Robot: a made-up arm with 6 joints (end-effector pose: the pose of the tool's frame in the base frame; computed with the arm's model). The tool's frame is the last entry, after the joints. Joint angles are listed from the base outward.
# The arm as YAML. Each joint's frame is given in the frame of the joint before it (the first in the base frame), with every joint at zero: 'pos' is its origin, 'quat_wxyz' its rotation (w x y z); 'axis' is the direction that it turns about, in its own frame. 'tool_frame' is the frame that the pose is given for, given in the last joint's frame.
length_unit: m
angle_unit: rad
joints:
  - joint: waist
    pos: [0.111, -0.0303, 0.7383]
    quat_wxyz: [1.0, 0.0, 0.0, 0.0]
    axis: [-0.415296, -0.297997, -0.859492]
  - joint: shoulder
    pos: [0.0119, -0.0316, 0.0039]
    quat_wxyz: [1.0, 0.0, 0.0, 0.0]
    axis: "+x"
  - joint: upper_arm
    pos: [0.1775, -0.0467, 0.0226]
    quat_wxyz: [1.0, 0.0, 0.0, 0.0]
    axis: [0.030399, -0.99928, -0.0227]
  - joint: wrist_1
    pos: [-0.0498, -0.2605, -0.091]
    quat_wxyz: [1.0, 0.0, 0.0, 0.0]
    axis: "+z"
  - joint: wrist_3
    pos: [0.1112, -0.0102, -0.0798]
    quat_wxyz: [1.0, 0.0, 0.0, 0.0]
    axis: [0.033, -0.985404, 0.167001]
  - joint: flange
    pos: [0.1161, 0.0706, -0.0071]
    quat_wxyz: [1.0, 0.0, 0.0, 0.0]
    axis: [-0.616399, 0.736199, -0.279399]
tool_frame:
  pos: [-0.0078, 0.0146, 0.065]
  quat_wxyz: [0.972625, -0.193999, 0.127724, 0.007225]
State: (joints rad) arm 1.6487 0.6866 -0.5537 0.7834 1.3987 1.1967
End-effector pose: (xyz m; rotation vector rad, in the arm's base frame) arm -0.0500 -0.1676 0.8049 -0.5919 -0.4291 -1.0802
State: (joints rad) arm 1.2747 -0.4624 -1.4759 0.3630 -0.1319 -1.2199
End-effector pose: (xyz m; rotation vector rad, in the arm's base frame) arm -0.1264 -0.1565 0.8392 0.2367 0.2746 -1.1960
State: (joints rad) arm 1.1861 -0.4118 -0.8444 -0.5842 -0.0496 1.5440
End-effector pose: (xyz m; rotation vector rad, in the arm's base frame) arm -0.2094 -0.4513 0.8779 -0.2751 -2.4898 1.5955
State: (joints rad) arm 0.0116 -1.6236 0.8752 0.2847 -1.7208 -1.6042
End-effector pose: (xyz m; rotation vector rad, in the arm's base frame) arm 0.5097 -0.1537 1.0238 -1.2356 -0.1481 0.1852
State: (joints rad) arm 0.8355 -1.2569 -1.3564 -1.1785 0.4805 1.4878
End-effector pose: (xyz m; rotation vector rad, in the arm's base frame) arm -0.0456 -0.1716 1.2603 0.1484 -1.0191 1.6080
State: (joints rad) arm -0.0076 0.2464 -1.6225 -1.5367 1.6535 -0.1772
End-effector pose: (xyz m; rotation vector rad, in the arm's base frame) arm 0.2309 -0.3943 0.6693 -1.3841 0.1287 0.2359
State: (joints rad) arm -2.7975 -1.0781 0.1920 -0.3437 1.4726 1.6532
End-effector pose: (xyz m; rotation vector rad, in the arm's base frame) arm 0.1130 0.2980 0.9456 0.2650 -0.4490 0.9241
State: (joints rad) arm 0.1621 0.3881 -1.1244 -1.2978 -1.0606 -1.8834
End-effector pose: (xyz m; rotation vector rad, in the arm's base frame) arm 0.0397 -0.4520 0.5395 -0.0844 0.4247 -1.3908
